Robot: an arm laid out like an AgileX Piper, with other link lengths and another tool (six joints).
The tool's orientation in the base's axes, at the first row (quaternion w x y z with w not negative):
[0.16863 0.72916 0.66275 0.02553]
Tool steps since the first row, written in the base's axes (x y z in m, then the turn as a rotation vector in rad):
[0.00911 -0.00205 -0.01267 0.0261 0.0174 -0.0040]
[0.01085 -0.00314 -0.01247 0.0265 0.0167 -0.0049]
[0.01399 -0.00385 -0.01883 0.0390 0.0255 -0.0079]
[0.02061 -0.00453 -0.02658 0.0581 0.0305 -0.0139]
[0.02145 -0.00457 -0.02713 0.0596 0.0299 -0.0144]
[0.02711 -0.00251 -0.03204 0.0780 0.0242 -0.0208]
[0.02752 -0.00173 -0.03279 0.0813 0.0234 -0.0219]
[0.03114 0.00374 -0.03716 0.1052 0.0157 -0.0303]
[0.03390 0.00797 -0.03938 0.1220 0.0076 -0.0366]
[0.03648 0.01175 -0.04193 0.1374 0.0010 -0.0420]
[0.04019 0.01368 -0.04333 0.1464 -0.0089 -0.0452]
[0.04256 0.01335 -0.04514 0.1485 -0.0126 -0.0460]
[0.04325 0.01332 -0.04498 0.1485 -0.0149 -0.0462]
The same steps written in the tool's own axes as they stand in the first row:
[0.00146 0.00531 0.01474 0.0208 0.0228 0.0069]
[0.00057 0.00711 0.01524 0.0204 0.0229 0.0080]
[0.00144 0.00838 0.02220 0.0310 0.0335 0.0122]
[0.00301 0.01260 0.03137 0.0393 0.0498 0.0218]
[0.00318 0.01325 0.03211 0.0390 0.0511 0.0228]
[0.00678 0.01717 0.03778 0.0368 0.0673 0.0348]
[0.00773 0.01730 0.03843 0.0367 0.0702 0.0369]
[0.01431 0.01919 0.04232 0.0336 0.0913 0.0526]
[0.01918 0.02094 0.04424 0.0289 0.1061 0.0647]
[0.02365 0.02245 0.04651 0.0253 0.1198 0.0752]
[0.02624 0.02549 0.04839 0.0173 0.1282 0.0826]
[0.02654 0.02728 0.05078 0.0141 0.1302 0.0847]
[0.02657 0.02798 0.05082 0.0119 0.1303 0.0854]

